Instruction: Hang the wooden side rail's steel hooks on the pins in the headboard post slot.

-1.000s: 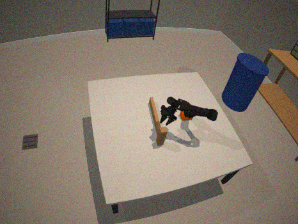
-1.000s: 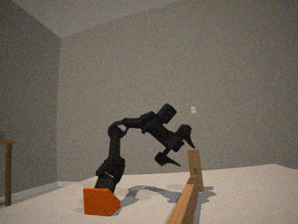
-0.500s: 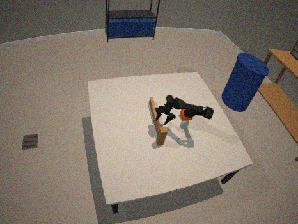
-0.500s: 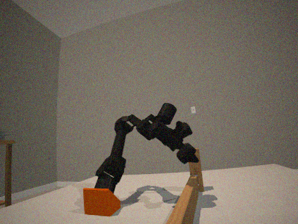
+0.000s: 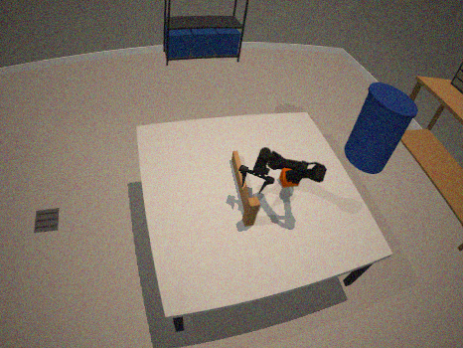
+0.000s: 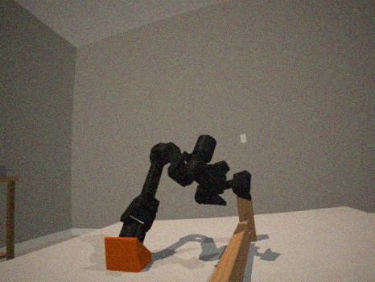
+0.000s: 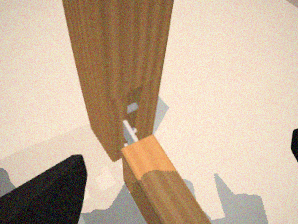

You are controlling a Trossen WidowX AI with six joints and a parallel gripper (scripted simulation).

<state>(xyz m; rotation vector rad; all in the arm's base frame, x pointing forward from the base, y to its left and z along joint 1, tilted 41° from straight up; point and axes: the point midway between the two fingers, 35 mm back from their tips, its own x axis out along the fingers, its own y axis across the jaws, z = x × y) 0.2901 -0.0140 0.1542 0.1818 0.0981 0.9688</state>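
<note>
Now: the headboard post 9 cm to the left of my gripper tip, 6 cm below it and 2 cm ahead of it.
</note>
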